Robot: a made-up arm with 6 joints.
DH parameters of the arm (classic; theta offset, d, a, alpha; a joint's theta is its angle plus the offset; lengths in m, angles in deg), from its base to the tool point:
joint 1: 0 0.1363 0 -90
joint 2: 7.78 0 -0.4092 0
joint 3: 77.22 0 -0.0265 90
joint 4: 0 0.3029 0 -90
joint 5: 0 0 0.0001 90
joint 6: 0 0.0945 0 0
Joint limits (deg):
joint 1: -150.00..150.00
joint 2: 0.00..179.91
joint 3: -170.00..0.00
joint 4: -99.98..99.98
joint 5: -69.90..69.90
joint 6: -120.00..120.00
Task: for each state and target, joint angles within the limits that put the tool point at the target. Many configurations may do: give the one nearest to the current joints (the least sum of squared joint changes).
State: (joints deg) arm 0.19 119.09 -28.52 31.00 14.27 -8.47
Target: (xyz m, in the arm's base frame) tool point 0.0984 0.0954 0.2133
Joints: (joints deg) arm 28.12 75.45 -12.47 37.89 40.52 -8.47
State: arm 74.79 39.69 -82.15 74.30 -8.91 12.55
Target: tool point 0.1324 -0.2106 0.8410
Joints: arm 115.22 41.79 -118.87 72.50 -19.53 12.55
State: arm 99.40 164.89 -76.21 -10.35 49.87 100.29
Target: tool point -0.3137 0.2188 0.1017
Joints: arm 145.16 125.11 -56.89 -0.23 63.21 100.29
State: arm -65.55 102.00 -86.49 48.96 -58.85 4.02
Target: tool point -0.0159 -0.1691 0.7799
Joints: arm -72.77 68.67 -94.44 49.64 -65.07 4.02
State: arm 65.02 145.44 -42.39 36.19 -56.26 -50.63
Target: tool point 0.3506 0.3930 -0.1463
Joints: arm 52.87 162.87 -72.87 33.54 -54.14 -50.63
